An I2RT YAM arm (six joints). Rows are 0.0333 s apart.
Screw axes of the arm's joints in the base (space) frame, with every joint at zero. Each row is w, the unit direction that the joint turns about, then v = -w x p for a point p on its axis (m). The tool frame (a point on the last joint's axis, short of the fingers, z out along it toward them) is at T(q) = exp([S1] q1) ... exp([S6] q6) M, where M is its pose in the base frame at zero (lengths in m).
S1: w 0 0 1 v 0.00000 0.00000 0.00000
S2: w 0 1 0 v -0.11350 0.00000 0.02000
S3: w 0 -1 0 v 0.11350 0.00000 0.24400
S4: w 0 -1 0 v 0.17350 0.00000 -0.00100
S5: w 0 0 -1 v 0.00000 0.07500 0.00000
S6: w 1 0 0 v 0.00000 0.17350 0.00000
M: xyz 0.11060 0.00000 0.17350 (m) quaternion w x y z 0.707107 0 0.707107 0
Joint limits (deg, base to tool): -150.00..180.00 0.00..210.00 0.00..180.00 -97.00..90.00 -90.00..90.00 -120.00..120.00
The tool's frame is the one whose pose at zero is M.
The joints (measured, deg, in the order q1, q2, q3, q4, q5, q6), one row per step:
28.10 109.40 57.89 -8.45 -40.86 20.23
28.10 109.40 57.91 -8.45 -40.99 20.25
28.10 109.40 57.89 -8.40 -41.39 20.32
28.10 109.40 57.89 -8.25 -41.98 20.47
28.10 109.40 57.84 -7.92 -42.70 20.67
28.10 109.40 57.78 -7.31 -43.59 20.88
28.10 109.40 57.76 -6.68 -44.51 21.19
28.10 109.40 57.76 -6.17 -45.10 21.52
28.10 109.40 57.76 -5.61 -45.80 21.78
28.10 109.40 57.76 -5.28 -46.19 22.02
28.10 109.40 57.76 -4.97 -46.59 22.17
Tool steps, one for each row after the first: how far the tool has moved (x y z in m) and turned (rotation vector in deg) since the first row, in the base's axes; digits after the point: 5 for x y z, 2 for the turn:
0.00002 0.00008 0.00013 0.11 0.05 0.05
-0.00015 0.00020 0.00023 0.43 0.24 0.21
-0.00018 0.00049 0.00057 0.95 0.46 0.41
-0.00022 0.00085 0.00091 1.64 0.66 0.64
0.00001 0.00143 0.00152 2.57 0.70 0.97
0.00038 0.00209 0.00234 3.55 0.77 1.27
0.00080 0.00261 0.00302 4.23 0.82 1.38
0.00123 0.00319 0.00381 5.01 0.81 1.61
0.00149 0.00351 0.00426 5.46 0.87 1.68
0.00171 0.00383 0.00470 5.89 0.87 1.82

